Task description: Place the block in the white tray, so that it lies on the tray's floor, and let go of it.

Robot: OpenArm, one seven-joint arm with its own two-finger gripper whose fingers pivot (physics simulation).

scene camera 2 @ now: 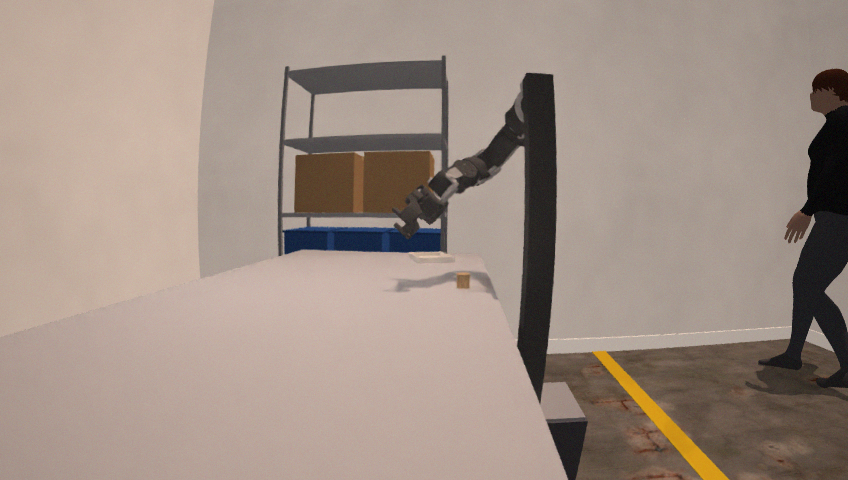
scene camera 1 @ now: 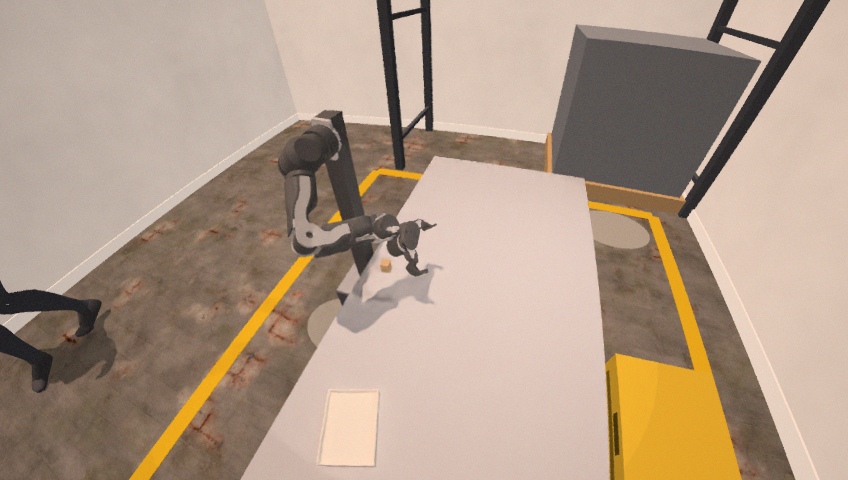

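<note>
A small orange-brown block sits on the table near the arm's post, apart from the fingers. The white tray lies flat on the table, at the near left in scene camera 1 and at the table's far end in scene camera 2; its floor shows no block in scene camera 1. My gripper is open and empty, its two fingers spread wide. It hangs above the table, farther in over the table top than the block, and its shadow falls on the table around the block.
The arm's dark post stands at the table's edge beside the block. A yellow cabinet stands by the table's right side. A shelf rack stands behind the table's far end. A person is on the floor to the right.
</note>
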